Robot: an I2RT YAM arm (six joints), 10 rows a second.
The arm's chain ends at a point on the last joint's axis. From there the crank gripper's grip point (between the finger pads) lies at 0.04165 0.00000 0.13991 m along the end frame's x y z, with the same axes.
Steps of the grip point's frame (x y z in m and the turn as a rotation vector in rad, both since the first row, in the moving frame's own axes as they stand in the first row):
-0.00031 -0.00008 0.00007 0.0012 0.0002 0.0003
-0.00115 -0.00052 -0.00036 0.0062 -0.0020 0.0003
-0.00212 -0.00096 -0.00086 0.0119 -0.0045 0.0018
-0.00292 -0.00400 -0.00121 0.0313 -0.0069 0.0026
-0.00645 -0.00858 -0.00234 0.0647 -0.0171 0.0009
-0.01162 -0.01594 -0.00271 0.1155 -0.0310 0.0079
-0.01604 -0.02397 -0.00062 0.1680 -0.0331 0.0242
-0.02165 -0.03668 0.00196 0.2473 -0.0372 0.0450
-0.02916 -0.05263 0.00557 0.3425 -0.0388 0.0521
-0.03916 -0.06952 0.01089 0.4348 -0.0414 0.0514
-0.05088 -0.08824 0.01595 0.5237 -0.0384 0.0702
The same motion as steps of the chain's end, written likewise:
-0.00034 0.00008 0.00008 0.0012 0.0002 0.0003
-0.00087 0.00034 -0.00044 0.0062 -0.0020 0.0003
-0.00149 0.00063 -0.00104 0.0119 -0.0045 0.0018
-0.00196 0.00028 -0.00143 0.0313 -0.0069 0.0026
-0.00406 0.00045 -0.00274 0.0647 -0.0171 0.0009
-0.00734 -0.00006 -0.00302 0.1155 -0.0310 0.0079
-0.01168 -0.00141 -0.00003 0.1680 -0.0331 0.0242
-0.01720 -0.00400 0.00455 0.2473 -0.0372 0.0450
-0.02499 -0.00739 0.01185 0.3425 -0.0388 0.0521
-0.03500 -0.01219 0.02189 0.4348 -0.0414 0.0514
-0.04814 -0.02054 0.03252 0.5237 -0.0384 0.0702

